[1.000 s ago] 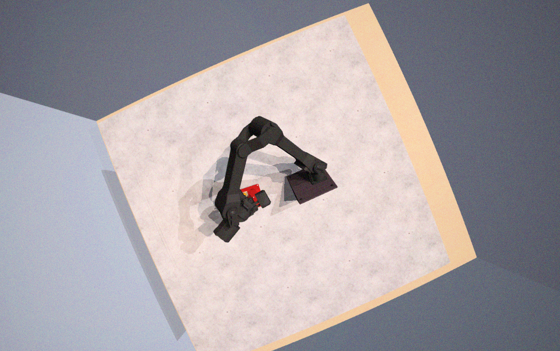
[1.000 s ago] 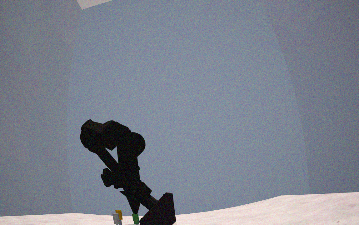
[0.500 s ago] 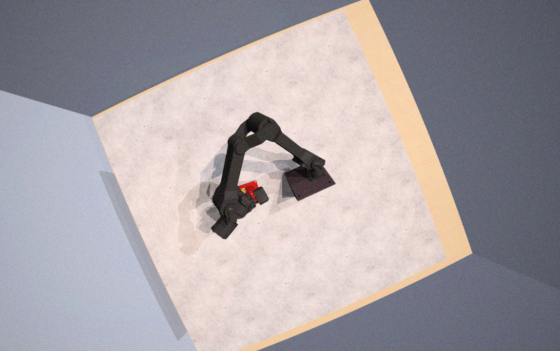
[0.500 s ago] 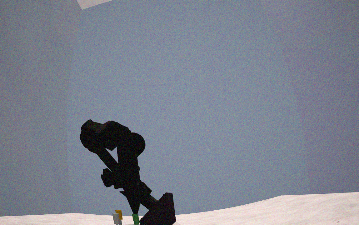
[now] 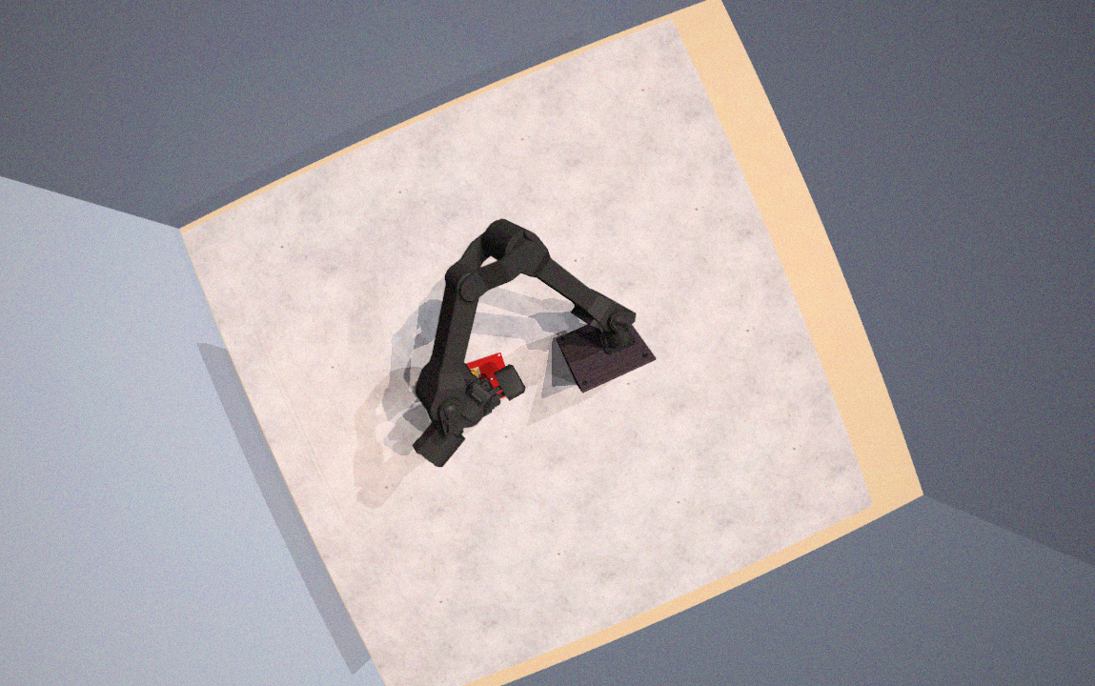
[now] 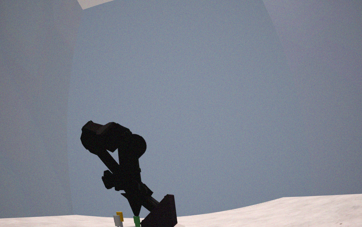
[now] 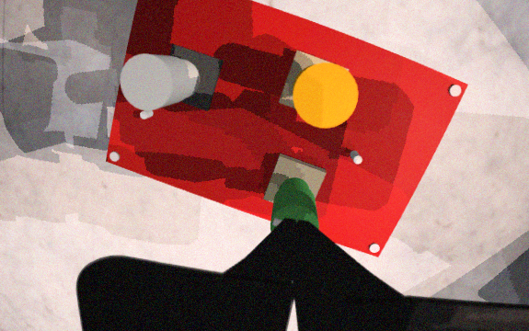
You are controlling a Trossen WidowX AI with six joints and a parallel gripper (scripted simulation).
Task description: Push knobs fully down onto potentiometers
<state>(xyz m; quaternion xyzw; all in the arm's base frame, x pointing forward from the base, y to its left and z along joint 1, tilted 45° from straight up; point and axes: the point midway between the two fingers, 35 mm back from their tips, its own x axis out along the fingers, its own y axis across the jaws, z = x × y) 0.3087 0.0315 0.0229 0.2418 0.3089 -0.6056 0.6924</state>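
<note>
Now: the green knob 10 mm below my gripper tip. Round my gripper tip: grey knob (60 mm ahead, 40 mm to the right, 10 mm below).
</note>
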